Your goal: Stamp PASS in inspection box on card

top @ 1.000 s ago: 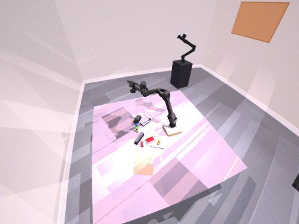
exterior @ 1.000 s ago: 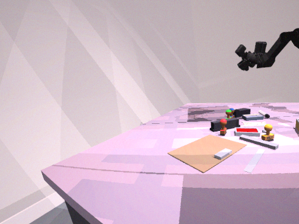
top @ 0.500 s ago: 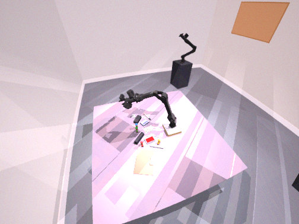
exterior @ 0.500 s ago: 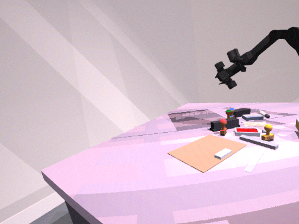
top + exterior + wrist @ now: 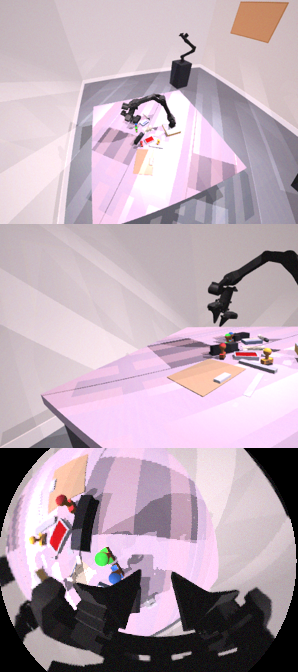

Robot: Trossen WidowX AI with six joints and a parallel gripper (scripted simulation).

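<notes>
The green-knobbed stamp is 60 mm behind my gripper tip, 80 mm to the left of it and 80 mm below it. The rest, counted from my gripper tip: marker: 250 mm behind, 40 mm to the right, 90 mm below; blue-knobbed stamp: 70 mm behind, 30 mm to the left, 80 mm below; red-knobbed stamp: 30 mm behind, 260 mm to the left, 80 mm below.
</notes>
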